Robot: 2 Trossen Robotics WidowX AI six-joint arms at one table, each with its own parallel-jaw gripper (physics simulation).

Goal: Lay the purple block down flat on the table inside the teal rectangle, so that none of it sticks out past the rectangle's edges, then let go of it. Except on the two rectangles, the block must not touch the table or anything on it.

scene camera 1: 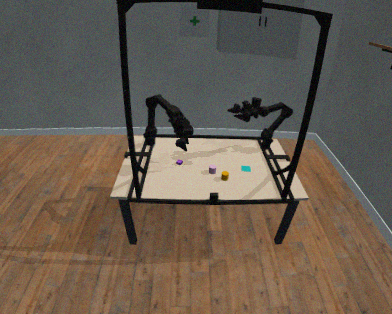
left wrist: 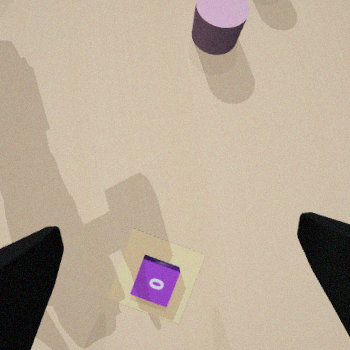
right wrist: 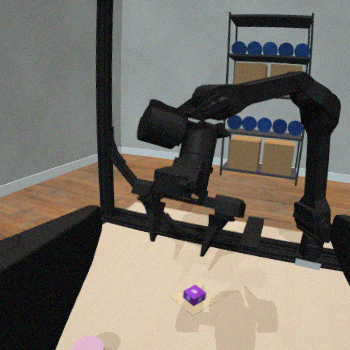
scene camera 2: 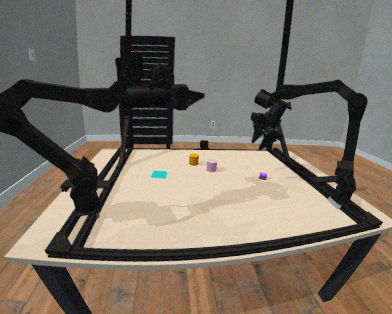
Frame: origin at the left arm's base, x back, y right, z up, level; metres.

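Where they show: left gripper, between the fingertips: (scene camera 1: 187,147) (left wrist: 181,232) (right wrist: 175,248) (scene camera 2: 255,146); right gripper, between the fingertips: (scene camera 1: 230,113) (right wrist: 219,222) (scene camera 2: 196,94); left arm's base, origin of its link: (scene camera 1: 150,143) (right wrist: 308,254) (scene camera 2: 340,200); right arm's base, origin of its link: (scene camera 1: 265,147) (scene camera 2: 87,208).
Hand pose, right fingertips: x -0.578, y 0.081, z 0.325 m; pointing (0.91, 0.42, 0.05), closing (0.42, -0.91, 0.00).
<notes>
Each offset is from my right fingertips to the top centre of the thing. "spot": to the spot under its first point.
The purple block @[dy +0.128, dx +0.322, dz -0.325 m] (scene camera 1: 179,162) (scene camera 2: 263,176) (left wrist: 156,282) (right wrist: 194,295) lies flat within the pale yellow rectangle @[spot: dy +0.162, dx +0.314, dz -0.343 m] (left wrist: 192,265) (right wrist: 194,310), with a white 0 on its top face. The teal rectangle @[spot: dy +0.143, dx -0.138, dz -0.343 m] (scene camera 1: 246,169) (scene camera 2: 159,174) lies on the table, bare, on the far side of the two cylinders from the block. My left gripper (scene camera 1: 184,147) (scene camera 2: 259,144) (left wrist: 181,232) (right wrist: 175,248) is open and empty, pointing down above the table near the block; the block shows low between its fingers in the left wrist view. My right gripper (scene camera 1: 233,114) (scene camera 2: 203,95) is open and empty, raised high and roughly level.
A pink cylinder @[dy +0.198, dx +0.095, dz -0.298 m] (scene camera 1: 212,169) (scene camera 2: 212,165) (left wrist: 220,25) (right wrist: 88,343) and an orange cylinder @[dy +0.260, dx +0.014, dz -0.299 m] (scene camera 1: 225,176) (scene camera 2: 194,159) stand upright between the block and the teal rectangle. A black frame (scene camera 1: 172,201) runs around the table, with tall posts.
</notes>
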